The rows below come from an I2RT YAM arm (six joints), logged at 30 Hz.
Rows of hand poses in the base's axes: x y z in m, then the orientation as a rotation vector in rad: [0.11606, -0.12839, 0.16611, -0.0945, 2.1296, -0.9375]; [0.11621, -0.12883, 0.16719, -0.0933, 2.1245, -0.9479]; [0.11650, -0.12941, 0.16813, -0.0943, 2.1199, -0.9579]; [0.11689, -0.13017, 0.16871, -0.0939, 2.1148, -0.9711]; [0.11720, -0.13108, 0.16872, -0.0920, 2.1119, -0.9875]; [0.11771, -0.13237, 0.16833, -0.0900, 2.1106, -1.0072]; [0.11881, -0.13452, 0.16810, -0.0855, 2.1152, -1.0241]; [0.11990, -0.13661, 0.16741, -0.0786, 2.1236, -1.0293]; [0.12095, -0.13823, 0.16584, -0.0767, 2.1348, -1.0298]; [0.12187, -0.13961, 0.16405, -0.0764, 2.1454, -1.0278]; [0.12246, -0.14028, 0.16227, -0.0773, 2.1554, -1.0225]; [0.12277, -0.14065, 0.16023, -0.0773, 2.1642, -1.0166]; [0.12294, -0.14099, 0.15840, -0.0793, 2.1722, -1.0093]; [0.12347, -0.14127, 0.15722, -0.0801, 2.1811, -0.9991]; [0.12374, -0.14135, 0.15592, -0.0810, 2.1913, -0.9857]
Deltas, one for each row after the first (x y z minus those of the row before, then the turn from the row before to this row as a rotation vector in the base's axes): [0.00015, -0.00044, 0.00108, -0.0080, -0.0026, -0.0038]; [0.00029, -0.00058, 0.00094, -0.0083, -0.0015, -0.0023]; [0.00039, -0.00076, 0.00058, -0.0101, -0.0016, -0.0045]; [0.00031, -0.00091, 0.00001, -0.0112, 0.0007, -0.0075]; [0.00051, -0.00129, -0.00039, -0.0129, 0.0029, -0.0095]; [0.00110, -0.00215, -0.00023, -0.0085, 0.0066, -0.0116]; [0.00109, -0.00209, -0.00069, 0.0011, 0.0062, -0.0092]; [0.00105, -0.00162, -0.00157, 0.0035, 0.0092, -0.0048]; [0.00092, -0.00138, -0.00179, 0.0045, 0.0086, -0.0025]; [0.00059, -0.00067, -0.00178, 0.0062, 0.0076, -0.0002]; [0.00031, -0.00037, -0.00204, 0.0065, 0.0062, -0.0002]; [0.00017, -0.00034, -0.00183, 0.0066, 0.0058, 0.0019]; [0.00053, -0.00028, -0.00118, 0.0091, 0.0055, 0.0020]; [0.00027, -0.00008, -0.00130, 0.0115, 0.0059, 0.0030]
